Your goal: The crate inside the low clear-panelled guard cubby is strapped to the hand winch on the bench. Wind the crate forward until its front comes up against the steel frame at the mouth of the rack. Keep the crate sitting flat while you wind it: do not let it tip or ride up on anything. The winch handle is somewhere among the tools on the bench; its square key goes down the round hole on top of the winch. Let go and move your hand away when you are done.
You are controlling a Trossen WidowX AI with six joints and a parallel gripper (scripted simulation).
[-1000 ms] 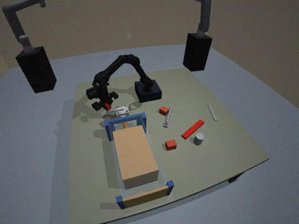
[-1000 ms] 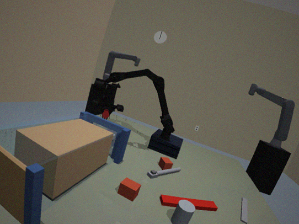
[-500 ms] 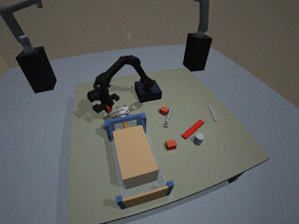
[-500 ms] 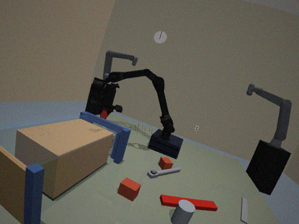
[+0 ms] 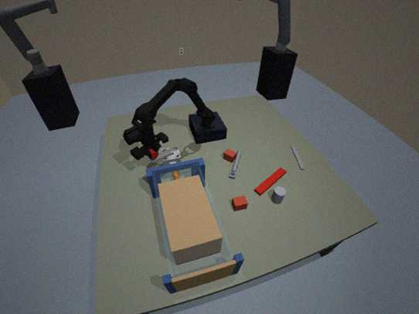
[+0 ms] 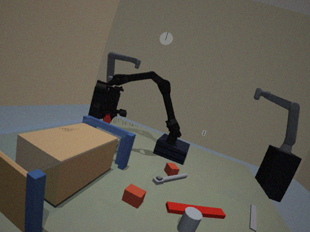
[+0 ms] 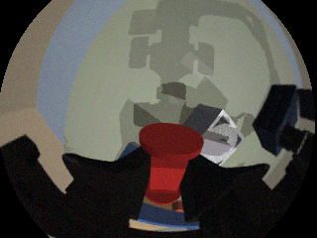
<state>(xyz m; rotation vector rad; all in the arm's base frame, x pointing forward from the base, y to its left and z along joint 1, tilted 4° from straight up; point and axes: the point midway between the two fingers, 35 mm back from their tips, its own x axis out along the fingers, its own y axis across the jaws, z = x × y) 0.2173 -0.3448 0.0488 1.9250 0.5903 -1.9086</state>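
The hand winch lies 50 mm behind my gripper tip, 90 mm to the left of it and 80 mm below it. Also, from my gripper tip: red knob: 20 mm above; then winch handle: 10 mm behind, 40 mm to the left, 10 mm below; then red bar: 220 mm ahead, 570 mm to the left, 110 mm below.
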